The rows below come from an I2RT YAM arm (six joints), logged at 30 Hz.
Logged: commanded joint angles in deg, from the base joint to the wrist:
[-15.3 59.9 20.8 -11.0 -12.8 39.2]
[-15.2 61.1 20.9 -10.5 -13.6 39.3]
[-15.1 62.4 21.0 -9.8 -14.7 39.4]
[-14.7 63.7 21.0 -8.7 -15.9 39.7]
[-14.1 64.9 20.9 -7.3 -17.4 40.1]
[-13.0 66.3 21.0 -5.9 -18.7 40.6]
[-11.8 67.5 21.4 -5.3 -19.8 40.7]
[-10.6 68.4 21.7 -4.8 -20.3 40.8]
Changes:
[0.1 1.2 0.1 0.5 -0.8 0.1]
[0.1 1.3 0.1 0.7 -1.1 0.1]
[0.4 1.3 0.0 1.1 -1.2 0.3]
[0.6 1.2 -0.1 1.4 -1.5 0.4]
[1.1 1.4 0.1 1.4 -1.3 0.5]
[1.2 1.2 0.4 0.6 -1.1 0.1]
[1.2 0.9 0.3 0.5 -0.5 0.1]

